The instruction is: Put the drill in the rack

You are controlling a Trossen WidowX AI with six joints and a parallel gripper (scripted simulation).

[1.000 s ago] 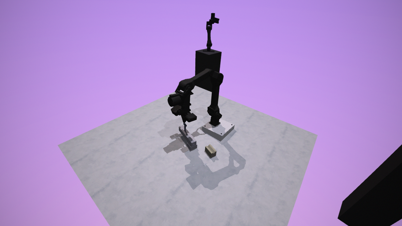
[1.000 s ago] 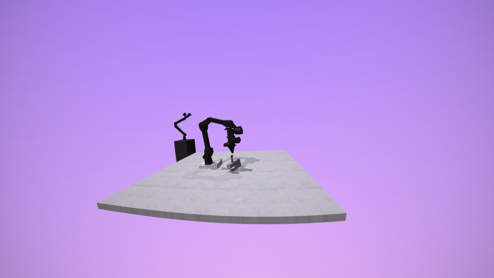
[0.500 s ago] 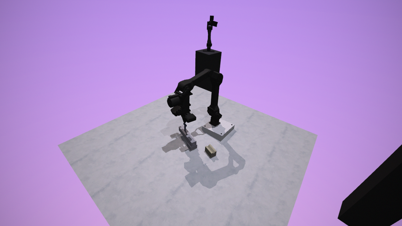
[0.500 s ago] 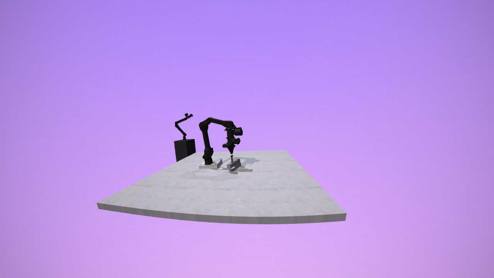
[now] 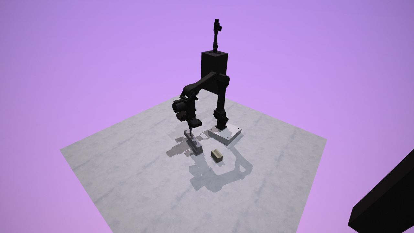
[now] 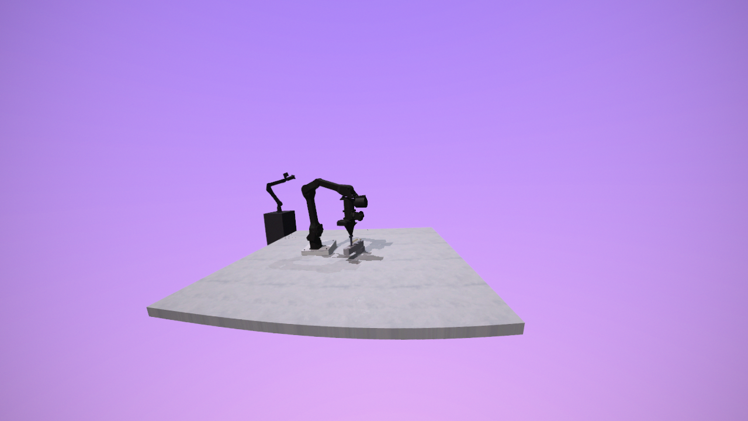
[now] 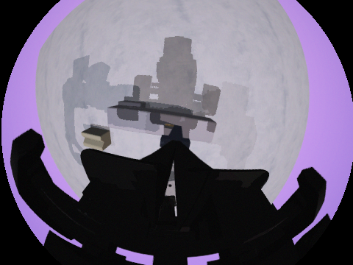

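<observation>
Right now my gripper tip is 3 cm above the key. From my gripper tip the other things lie so: rack: 3 cm behind, 21 cm to the left, 11 cm below; then long grey block: 1 cm ahead, 3 cm to the left, 9 cm below; then drill: 1 cm ahead, 5 cm to the left, 8 cm below.
</observation>
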